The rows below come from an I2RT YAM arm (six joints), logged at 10 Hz.
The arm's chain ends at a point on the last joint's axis. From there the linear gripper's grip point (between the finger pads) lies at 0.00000 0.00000 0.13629 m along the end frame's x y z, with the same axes.
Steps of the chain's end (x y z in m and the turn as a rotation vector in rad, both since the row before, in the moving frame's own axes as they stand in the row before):
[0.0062, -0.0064, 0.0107, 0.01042, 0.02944, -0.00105]
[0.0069, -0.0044, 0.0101, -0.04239, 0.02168, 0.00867]
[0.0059, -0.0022, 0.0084, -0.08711, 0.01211, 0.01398]
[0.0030, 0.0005, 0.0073, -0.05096, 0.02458, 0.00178]
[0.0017, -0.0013, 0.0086, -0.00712, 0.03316, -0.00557]
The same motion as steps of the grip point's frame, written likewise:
[0.0102, -0.0078, 0.0106, 0.01042, 0.02944, -0.00105]
[0.0098, 0.0014, 0.0099, -0.04239, 0.02168, 0.00867]
[0.0075, 0.0097, 0.0079, -0.08711, 0.01211, 0.01398]
[0.0063, 0.0074, 0.0071, -0.05096, 0.02458, 0.00178]
[0.0062, -0.0003, 0.0085, -0.00712, 0.03316, -0.00557]

